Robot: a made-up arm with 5 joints.
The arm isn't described. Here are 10 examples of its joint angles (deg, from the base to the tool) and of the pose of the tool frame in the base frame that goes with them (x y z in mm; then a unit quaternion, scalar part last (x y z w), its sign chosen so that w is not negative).
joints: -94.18 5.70 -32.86 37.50 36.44
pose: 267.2 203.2 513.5 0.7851 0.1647 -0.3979 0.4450
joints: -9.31 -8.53 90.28 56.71 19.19
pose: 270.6 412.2 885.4 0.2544 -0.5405 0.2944 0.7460
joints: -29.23 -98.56 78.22 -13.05 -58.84
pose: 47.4 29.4 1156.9 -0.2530 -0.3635 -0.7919 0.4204
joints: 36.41 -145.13 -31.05 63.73 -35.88
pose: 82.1 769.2 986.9 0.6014 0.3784 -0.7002 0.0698
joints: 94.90 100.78 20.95 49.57 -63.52
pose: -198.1 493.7 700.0 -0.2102 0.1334 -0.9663 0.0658
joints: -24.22 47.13 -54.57 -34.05 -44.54
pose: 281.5 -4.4 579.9 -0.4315 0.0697 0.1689 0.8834
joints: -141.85 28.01 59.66 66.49 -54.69
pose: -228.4 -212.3 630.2 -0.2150 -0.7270 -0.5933 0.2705
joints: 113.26 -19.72 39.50 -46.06 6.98
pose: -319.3 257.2 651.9 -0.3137 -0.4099 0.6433 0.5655
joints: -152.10 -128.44 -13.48 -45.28 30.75
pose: -257.7 -420.8 757.3 -0.8691 0.3770 0.2821 0.1515
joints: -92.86 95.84 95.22 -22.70 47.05
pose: -98.6 -270.8 748.6 -0.5746 -0.2371 -0.1726 0.7641
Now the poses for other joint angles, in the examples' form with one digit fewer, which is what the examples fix.
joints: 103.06 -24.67 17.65 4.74 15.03
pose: -294 241 392 -0.180 0.108 0.660 0.722
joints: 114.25 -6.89 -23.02 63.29 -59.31
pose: -170 153 391 0.197 0.021 0.495 0.846
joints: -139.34 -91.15 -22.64 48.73 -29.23
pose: -21 -539 674 -0.476 0.366 0.497 0.626
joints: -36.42 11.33 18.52 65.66 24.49
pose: 334 284 523 0.527 -0.097 0.003 0.845
